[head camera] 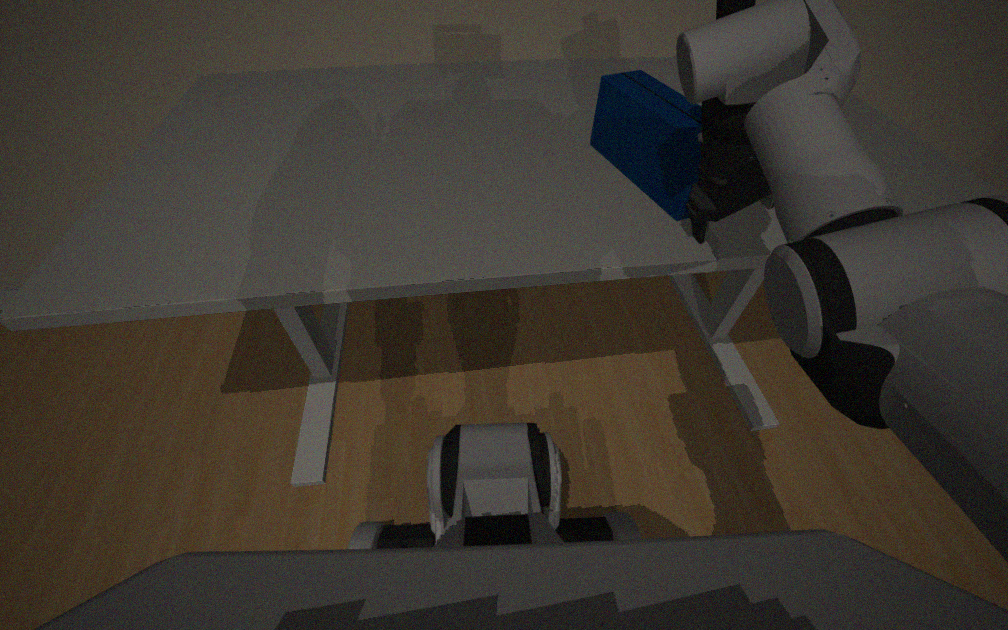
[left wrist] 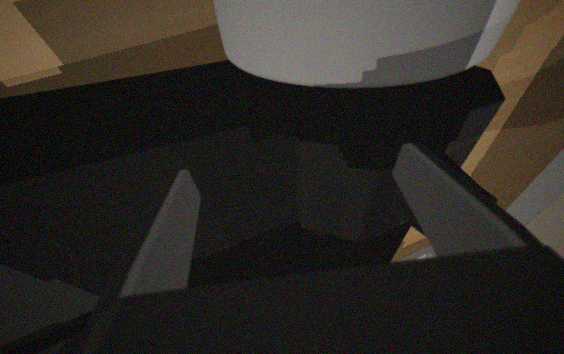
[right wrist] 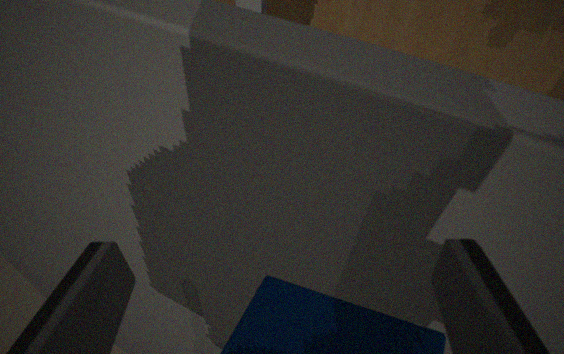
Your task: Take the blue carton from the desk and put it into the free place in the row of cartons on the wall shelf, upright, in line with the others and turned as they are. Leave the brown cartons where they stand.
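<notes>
The blue carton (head camera: 645, 144) (right wrist: 335, 320) is at the right part of the grey desk (head camera: 446, 222) (right wrist: 60, 100), beside my right gripper. My right gripper (right wrist: 277, 260) is open and empty. In the right wrist view the carton shows at the bottom edge, between the lower parts of the spread fingers; most of it is cut off there. In the head view the gripper is largely hidden behind the carton and under the arm. My left gripper (left wrist: 296, 171) is open, with nothing between its fingers. The wall shelf and the brown cartons do not show.
The desk's front edge (head camera: 475, 285) crosses the head view, with its white legs (head camera: 312, 430) (head camera: 743, 386) standing on the wooden floor (head camera: 148, 445). My right arm (head camera: 817, 156) reaches over the desk's right side. A pale wall (head camera: 334, 29) is behind the desk.
</notes>
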